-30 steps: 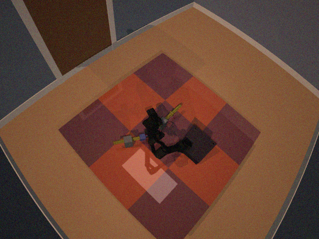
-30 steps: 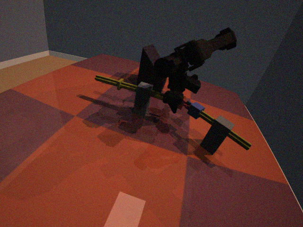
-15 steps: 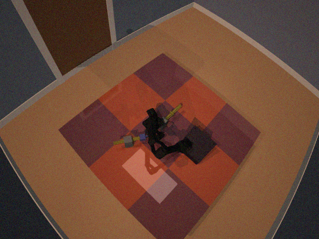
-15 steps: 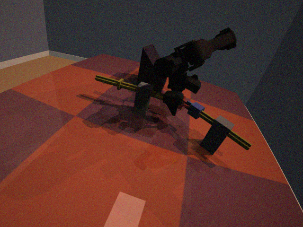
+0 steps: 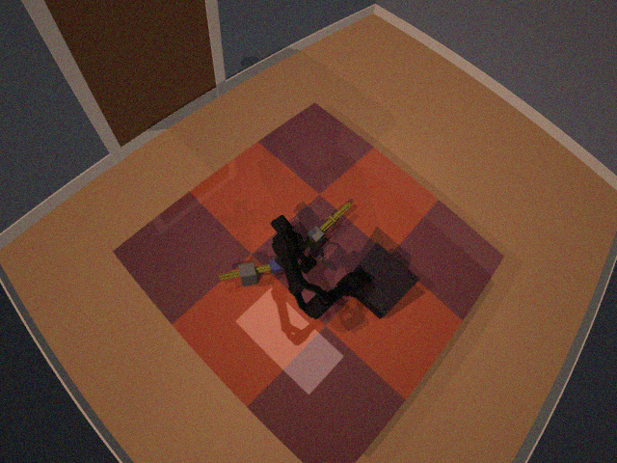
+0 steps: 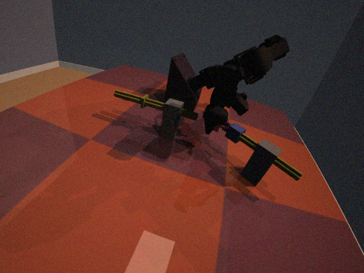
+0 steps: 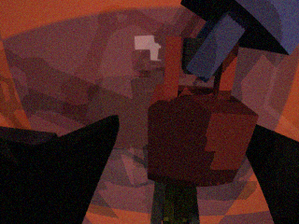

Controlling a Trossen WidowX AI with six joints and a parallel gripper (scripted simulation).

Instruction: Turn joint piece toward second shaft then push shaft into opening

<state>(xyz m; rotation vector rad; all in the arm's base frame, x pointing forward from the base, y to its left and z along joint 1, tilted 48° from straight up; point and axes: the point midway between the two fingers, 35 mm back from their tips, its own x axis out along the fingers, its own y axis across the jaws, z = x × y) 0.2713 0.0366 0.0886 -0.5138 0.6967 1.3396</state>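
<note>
My gripper tip is now 1 cm short of the red square joint piece, 2 cm to the right of it and 2 cm below it.
</note>
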